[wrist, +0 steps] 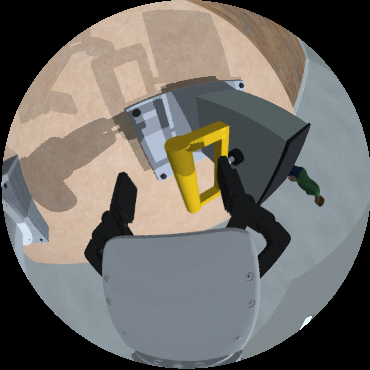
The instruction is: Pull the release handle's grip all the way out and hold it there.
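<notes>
The yellow release handle (185,175) stands out from a dark grey housing (240,130). Its thick round grip bar is on the left, and its back bar is close to the housing's face. A short stretch of rod (231,160) shows at the black collar (237,156). My gripper (171,172) is open and holds nothing. In this view the grip bar lies between the two fingers, nearer the right one. The right finger overlaps the handle's back bar and hides part of it; whether they touch I cannot tell. The left finger is well apart from the grip.
The housing stands on a light metal base plate (146,135) with dark bolts, on a tan round table top (165,220). A grey metal part (22,195) is at the left edge. A brown wooden surface (270,40) is at the upper right. A small figure in green (308,184) is beyond the housing.
</notes>
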